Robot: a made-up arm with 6 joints.
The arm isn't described. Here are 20 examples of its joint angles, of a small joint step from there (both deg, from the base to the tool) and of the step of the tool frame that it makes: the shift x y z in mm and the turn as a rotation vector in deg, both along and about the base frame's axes.
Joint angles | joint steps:
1: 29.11 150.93 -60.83 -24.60 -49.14 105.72 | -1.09 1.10 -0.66 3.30 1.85 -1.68
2: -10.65 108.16 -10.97 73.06 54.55 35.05 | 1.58 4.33 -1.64 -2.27 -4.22 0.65
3: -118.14 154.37 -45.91 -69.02 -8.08 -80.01 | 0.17 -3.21 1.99 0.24 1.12 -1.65
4: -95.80 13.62 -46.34 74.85 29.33 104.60 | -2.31 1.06 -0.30 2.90 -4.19 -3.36
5: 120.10 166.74 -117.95 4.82 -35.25 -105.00 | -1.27 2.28 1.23 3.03 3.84 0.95
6: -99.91 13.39 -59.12 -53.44 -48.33 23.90 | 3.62 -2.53 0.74 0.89 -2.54 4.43
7: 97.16 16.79 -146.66 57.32 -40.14 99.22 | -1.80 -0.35 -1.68 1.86 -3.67 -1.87
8: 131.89 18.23 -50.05 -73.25 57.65 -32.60 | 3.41 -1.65 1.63 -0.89 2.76 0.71
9: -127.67 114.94 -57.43 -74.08 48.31 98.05 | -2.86 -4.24 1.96 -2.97 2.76 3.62
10: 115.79 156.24 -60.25 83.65 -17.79 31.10 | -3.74 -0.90 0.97 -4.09 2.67 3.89
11: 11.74 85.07 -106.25 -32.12 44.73 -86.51 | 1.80 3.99 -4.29 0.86 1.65 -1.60
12: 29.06 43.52 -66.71 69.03 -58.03 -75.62 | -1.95 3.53 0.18 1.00 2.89 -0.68
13: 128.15 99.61 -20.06 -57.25 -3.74 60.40 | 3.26 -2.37 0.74 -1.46 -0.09 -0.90
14: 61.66 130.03 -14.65 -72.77 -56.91 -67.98 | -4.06 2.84 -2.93 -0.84 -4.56 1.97
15: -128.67 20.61 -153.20 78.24 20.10 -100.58 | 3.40 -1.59 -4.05 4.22 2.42 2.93
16: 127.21 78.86 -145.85 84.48 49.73 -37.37 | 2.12 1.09 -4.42 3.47 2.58 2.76
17: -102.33 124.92 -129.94 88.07 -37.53 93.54 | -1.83 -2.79 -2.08 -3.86 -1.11 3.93
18: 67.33 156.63 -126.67 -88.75 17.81 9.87 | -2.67 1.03 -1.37 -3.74 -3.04 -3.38
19: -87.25 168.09 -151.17 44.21 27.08 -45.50 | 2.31 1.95 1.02 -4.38 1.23 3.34
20: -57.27 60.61 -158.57 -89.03 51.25 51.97 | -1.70 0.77 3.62 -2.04 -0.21 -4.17
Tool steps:
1: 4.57 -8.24 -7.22 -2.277 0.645 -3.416
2: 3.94 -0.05 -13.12 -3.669 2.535 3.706
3: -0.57 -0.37 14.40 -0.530 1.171 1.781
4: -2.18 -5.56 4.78 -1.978 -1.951 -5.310
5: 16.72 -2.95 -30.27 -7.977 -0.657 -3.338
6: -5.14 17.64 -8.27 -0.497 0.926 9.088
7: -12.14 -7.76 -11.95 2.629 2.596 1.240
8: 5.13 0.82 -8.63 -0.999 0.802 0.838
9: -7.16 21.23 21.07 -1.408 5.032 -4.466
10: 16.19 5.05 3.62 -0.562 2.822 -3.431
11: 17.35 13.09 -1.98 -0.646 1.601 1.779
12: 23.14 11.40 -4.49 -2.960 4.373 0.578
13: -6.05 -9.78 6.44 1.723 0.631 5.536
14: 14.86 7.97 -7.48 2.090 3.985 -5.904
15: -8.37 34.38 -32.54 0.731 7.918 6.123
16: 6.65 -14.07 2.70 1.336 -0.054 7.799
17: -10.73 23.35 35.40 -7.043 2.218 -2.915
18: 22.46 -7.34 -2.82 -2.648 -4.368 3.011
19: 22.32 6.17 -26.90 4.812 1.792 2.317
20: 16.21 -15.70 7.00 6.837 3.468 -6.313
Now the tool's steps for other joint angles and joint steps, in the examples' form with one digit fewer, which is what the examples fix.
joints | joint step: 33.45 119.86 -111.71 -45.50 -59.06 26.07 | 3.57 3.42 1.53 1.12 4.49 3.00
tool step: -1.4 31.9 -36.9 -3.58 9.60 1.90
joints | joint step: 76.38 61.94 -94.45 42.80 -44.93 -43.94 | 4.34 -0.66 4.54 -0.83 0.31 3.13
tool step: -5.6 14.4 -14.8 -2.56 0.58 6.64
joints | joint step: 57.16 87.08 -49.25 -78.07 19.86 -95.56 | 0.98 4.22 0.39 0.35 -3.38 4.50
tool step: -1.5 12.7 -23.5 0.82 6.01 0.78
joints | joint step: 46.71 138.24 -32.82 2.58 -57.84 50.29 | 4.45 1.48 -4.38 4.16 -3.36 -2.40
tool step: 0.5 26.9 -2.5 2.77 -6.08 1.90
